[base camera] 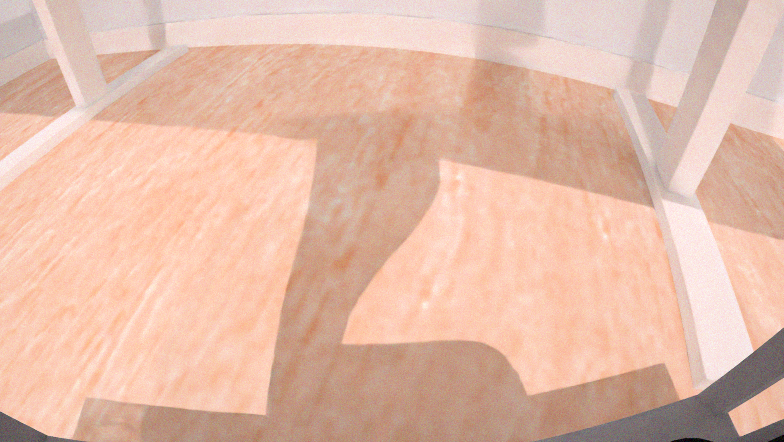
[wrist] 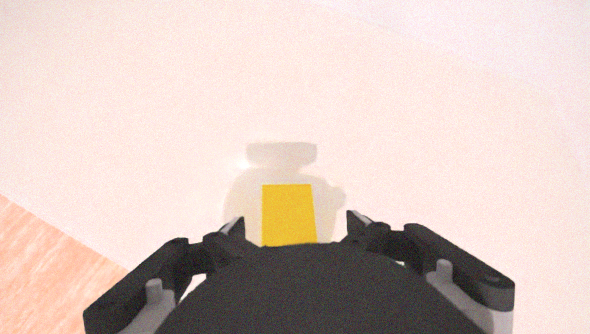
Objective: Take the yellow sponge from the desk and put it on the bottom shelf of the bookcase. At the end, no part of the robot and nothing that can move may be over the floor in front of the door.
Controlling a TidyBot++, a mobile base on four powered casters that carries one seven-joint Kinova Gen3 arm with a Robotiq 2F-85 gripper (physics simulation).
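Frame: origin at the arm's base, x right, y down, z ahead, level; centimetres.
Seen in the pictures: gripper, fingertip midpoint: [wrist: 296, 224].
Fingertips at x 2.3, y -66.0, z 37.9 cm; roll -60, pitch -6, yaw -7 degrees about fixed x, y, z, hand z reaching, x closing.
Note:
Offsets run from my fingertips to a thing's top centre. "spot": to the spot under its first point. Level surfaces: height alone.
The yellow sponge {dx -0.1, dy +6.1, dz +1.0 cm} [wrist: 288, 215] lies on the pale desk top {dy +10.6 cm} [wrist: 165, 125] in the wrist view, its near end hidden behind the dark gripper body. My gripper [wrist: 296, 224] is open, seen from above, with one fingertip to the left and one to the right of the sponge in the picture. The fingers do not touch it, and how high they are above the desk is hard to tell. A soft shadow of the gripper falls on the desk around the sponge. The bookcase and the door do not show in either view.
In the base view, white desk legs stand at the left [base camera: 74, 54] and the right [base camera: 700, 115], on long floor bars. The wall's skirting {spot: dx -9.5, dy +101.6, dz +73.9 cm} [base camera: 329, 30] runs behind them. The robot's shadow falls on the wooden floor {dy +105.6 cm} [base camera: 181, 236]. Floor also shows beyond the desk's edge at the wrist view's lower left.

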